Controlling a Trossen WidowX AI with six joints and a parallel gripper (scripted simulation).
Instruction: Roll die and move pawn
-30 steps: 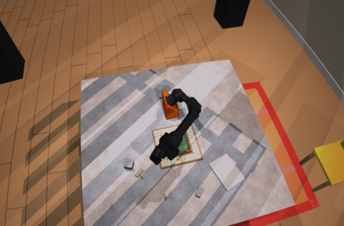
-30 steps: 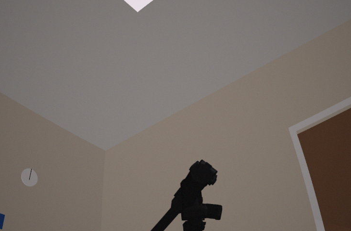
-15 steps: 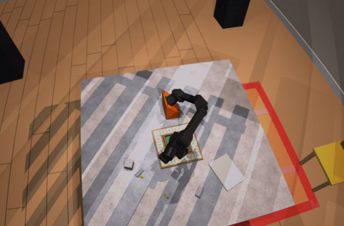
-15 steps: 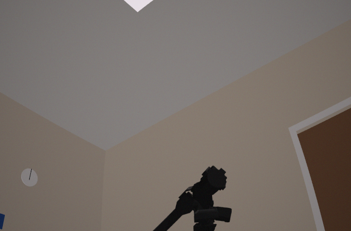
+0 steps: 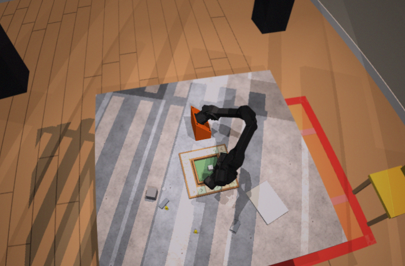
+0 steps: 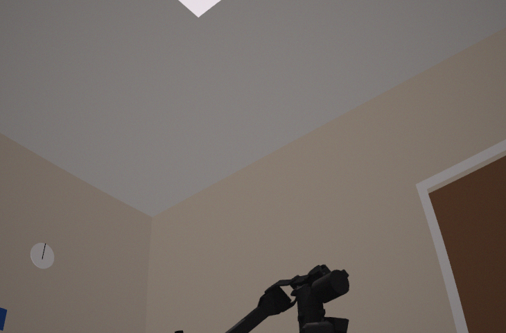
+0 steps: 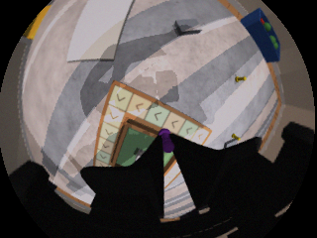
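Right now the white die is 110 mm behind my gripper tip and 80 mm below it. From my gripper tip the other things lie so: purple pawn 10 mm above; green dice tray 110 mm behind, 10 mm to the right, 100 mm below; pale sheet 170 mm ahead, 240 mm to the left, 100 mm below.
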